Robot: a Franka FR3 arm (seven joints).
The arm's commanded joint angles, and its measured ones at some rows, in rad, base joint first. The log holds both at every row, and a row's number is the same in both.
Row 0, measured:
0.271, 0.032, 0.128, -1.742, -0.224, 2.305, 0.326
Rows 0 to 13, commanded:
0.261, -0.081, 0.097, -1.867, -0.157, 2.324, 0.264
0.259, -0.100, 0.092, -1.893, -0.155, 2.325, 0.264
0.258, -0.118, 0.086, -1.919, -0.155, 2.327, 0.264
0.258, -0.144, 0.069, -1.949, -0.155, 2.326, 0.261
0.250, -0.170, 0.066, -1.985, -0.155, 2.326, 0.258
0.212, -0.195, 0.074, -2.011, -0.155, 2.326, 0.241
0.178, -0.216, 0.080, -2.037, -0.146, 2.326, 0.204
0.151, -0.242, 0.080, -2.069, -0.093, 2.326, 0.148
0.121, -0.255, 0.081, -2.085, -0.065, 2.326, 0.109
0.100, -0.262, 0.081, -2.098, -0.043, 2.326, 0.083
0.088, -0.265, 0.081, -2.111, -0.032, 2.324, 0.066
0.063, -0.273, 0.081, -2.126, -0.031, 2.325, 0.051
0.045, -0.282, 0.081, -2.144, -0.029, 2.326, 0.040
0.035, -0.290, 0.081, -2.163, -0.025, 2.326, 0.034
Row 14, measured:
0.085, -0.226, 0.067, -2.089, -0.063, 2.306, 0.081
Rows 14 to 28, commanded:
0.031, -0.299, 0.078, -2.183, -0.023, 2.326, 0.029
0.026, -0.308, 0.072, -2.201, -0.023, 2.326, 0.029
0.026, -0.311, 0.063, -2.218, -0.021, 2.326, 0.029
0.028, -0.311, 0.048, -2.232, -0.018, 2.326, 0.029
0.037, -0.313, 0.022, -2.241, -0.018, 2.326, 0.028
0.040, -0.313, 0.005, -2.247, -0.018, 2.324, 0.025
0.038, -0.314, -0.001, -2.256, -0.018, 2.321, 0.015
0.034, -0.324, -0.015, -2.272, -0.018, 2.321, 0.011
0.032, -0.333, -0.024, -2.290, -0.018, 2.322, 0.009
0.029, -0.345, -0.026, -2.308, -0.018, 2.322, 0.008
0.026, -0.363, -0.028, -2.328, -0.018, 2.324, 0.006
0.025, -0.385, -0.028, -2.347, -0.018, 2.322, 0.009
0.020, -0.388, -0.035, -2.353, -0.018, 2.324, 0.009
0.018, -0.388, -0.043, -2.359, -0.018, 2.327, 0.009
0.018, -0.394, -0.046, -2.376, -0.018, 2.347, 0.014
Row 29, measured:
0.034, -0.322, -0.039, -2.312, -0.049, 2.307, 0.033
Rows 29 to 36, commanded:
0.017, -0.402, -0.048, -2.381, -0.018, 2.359, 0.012
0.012, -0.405, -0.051, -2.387, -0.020, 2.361, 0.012
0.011, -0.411, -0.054, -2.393, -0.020, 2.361, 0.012
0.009, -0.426, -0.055, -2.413, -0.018, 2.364, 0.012
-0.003, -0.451, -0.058, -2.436, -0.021, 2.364, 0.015
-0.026, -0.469, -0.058, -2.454, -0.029, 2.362, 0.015
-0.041, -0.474, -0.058, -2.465, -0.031, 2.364, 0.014
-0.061, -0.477, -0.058, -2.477, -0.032, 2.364, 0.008
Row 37, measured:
0.004, -0.395, -0.067, -2.404, -0.047, 2.334, 0.033
